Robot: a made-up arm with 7 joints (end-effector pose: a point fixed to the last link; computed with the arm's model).
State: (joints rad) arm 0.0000 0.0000 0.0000 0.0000 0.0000 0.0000 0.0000
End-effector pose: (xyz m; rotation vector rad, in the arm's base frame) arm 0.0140 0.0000 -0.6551 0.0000 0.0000 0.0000
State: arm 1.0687 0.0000 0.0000 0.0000 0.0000 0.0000 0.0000
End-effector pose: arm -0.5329 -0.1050 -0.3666 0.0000 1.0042 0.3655
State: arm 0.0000 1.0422 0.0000 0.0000 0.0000 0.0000 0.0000
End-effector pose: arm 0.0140 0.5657 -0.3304 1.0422 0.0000 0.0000
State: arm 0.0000 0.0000 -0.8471 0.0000 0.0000 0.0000 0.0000
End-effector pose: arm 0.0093 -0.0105 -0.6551 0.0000 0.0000 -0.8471
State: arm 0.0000 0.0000 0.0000 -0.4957 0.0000 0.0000 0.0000
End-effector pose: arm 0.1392 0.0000 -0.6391 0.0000 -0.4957 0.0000
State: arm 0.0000 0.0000 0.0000 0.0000 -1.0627 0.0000 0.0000
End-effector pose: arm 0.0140 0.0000 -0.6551 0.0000 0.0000 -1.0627
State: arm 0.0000 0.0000 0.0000 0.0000 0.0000 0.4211 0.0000
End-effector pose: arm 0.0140 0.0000 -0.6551 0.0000 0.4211 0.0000
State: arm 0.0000 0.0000 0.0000 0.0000 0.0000 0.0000 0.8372
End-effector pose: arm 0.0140 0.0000 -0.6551 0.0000 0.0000 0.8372
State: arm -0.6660 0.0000 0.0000 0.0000 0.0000 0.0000 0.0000
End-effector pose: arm 0.3913 -0.0480 -0.5234 0.0000 -0.6258 -0.2278
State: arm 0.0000 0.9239 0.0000 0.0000 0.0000 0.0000 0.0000
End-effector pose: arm 0.0140 0.5227 -0.3948 0.9239 0.0000 0.0000
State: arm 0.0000 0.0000 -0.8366 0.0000 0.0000 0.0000 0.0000
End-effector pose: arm 0.0094 -0.0104 -0.6551 0.0000 0.0000 -0.8366
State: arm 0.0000 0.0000 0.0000 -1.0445 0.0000 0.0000 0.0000
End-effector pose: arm 0.2502 0.0000 -0.5547 0.0000 -1.0445 0.0000
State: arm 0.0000 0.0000 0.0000 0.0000 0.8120 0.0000 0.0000
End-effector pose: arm 0.0140 0.0000 -0.6551 0.0000 0.0000 0.8120
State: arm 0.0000 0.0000 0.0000 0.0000 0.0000 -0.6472 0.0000
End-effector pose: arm 0.0140 0.0000 -0.6551 0.0000 -0.6472 0.0000
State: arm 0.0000 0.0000 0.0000 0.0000 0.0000 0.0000 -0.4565
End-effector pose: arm 0.0140 0.0000 -0.6551 0.0000 0.0000 -0.4565
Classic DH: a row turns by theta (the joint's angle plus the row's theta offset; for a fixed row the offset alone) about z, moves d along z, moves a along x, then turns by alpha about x. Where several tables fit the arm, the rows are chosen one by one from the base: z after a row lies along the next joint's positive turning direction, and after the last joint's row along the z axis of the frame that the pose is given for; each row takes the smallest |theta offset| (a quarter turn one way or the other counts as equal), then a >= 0, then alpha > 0; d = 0 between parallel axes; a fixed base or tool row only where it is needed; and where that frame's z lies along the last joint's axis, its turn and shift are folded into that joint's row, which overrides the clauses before.
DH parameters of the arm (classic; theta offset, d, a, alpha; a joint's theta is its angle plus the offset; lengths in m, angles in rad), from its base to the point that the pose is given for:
base (fixed): 0 0 0 -1.2217
joint 1: 1.5708 0 0 1.5708
joint 2: 1.2217 0 0 -1.5708
joint 3: -1.5708 -0.3997 0.0449 -1.5708
joint 4: 0 0 -0.0309 1.5708
joint 5: 0 -0.2554 0 -1.5708
joint 6: 0 0 0 1.5708
joint 7: 0 0 0 0

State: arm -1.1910 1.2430 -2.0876 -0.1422 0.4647 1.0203 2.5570
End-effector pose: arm 0.4047 0.5198 -0.0113 1.3151 -1.9508 1.4128
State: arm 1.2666 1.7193 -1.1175 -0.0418 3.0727 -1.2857 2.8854
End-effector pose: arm -0.1423 0.6192 0.1658 -1.0409 -2.2741 0.7478
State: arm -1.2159 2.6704 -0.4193 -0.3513 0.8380 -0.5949 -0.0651
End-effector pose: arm -0.3539 0.3944 0.3907 -2.5792 1.6233 -0.3628
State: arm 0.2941 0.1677 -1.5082 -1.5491 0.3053 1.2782 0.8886
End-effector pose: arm -0.0908 -0.2256 -0.4699 -0.2880 0.4878 -0.4144
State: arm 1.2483 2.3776 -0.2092 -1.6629 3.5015 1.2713 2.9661
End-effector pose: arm 0.2108 0.4516 -0.0922 -0.6711 -0.8042 -1.7404
